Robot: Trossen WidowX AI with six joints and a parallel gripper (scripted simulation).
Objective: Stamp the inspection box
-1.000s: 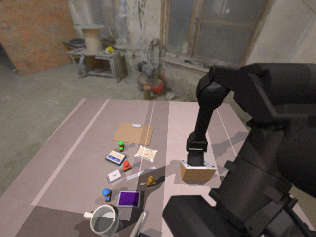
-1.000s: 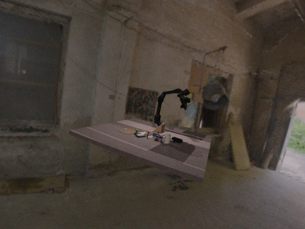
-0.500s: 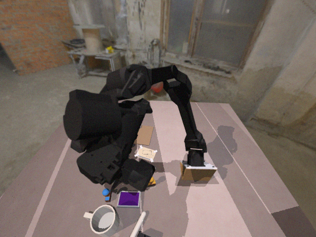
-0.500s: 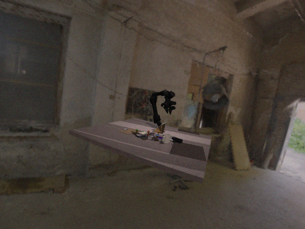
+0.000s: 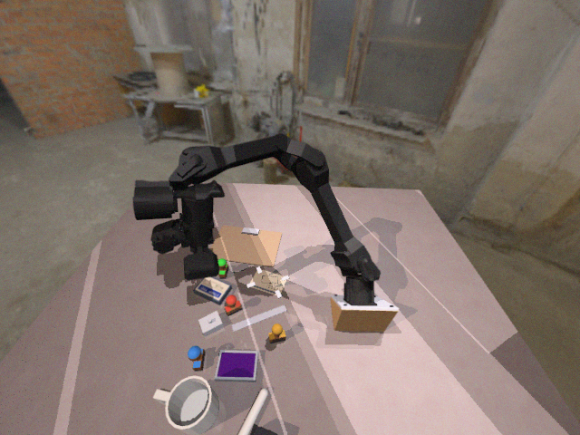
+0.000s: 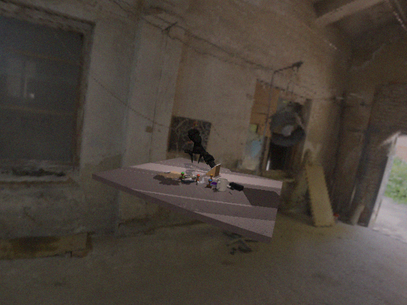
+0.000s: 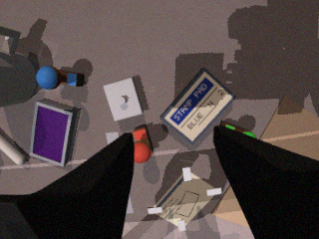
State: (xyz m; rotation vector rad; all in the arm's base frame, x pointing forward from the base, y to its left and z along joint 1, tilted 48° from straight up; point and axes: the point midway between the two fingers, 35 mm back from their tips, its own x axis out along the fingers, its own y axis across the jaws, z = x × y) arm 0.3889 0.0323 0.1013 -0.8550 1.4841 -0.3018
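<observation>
Now: the green stamp 2 cm behind my gripper tip, 10 cm to the right of it and 15 cm below it. Round my gripper tip: red stamp (6 cm behind, 2 cm to the left, 15 cm below); then white block (1 cm behind, 6 cm to the left, 15 cm below); then blue-labelled tin (4 cm to the right, 15 cm below).
</observation>
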